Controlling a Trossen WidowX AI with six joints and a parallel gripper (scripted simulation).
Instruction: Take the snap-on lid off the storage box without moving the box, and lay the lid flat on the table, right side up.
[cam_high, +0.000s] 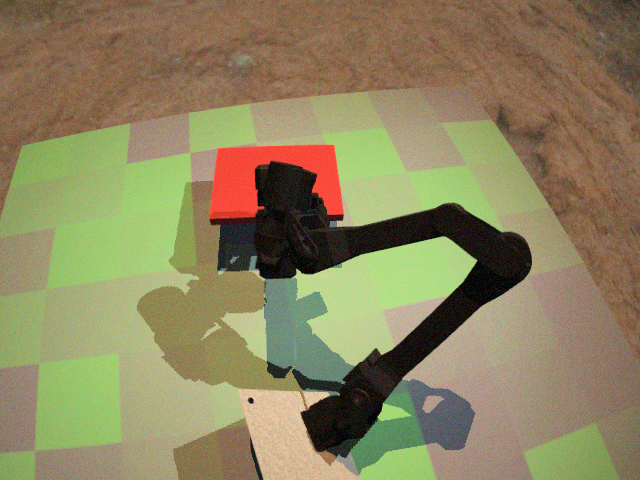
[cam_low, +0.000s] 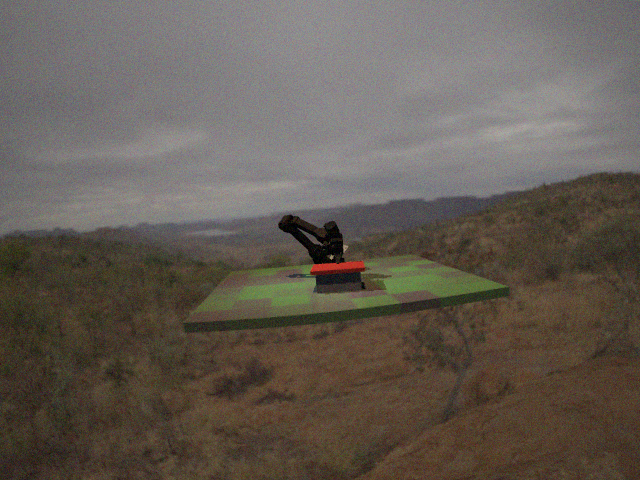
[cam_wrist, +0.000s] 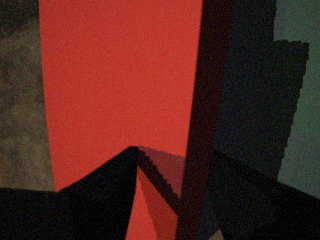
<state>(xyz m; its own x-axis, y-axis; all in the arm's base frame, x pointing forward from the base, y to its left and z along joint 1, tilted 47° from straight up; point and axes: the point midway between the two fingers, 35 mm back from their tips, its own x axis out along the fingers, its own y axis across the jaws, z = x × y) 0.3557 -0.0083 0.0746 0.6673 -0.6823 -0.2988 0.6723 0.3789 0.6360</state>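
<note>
Now: gripper tip 70 mm short of the red lid, 20 mm to the left of it and 10 mm below it. From my gripper tip the other things lie so: storage box: 70 mm ahead, 20 mm to the right, 40 mm below.
</note>
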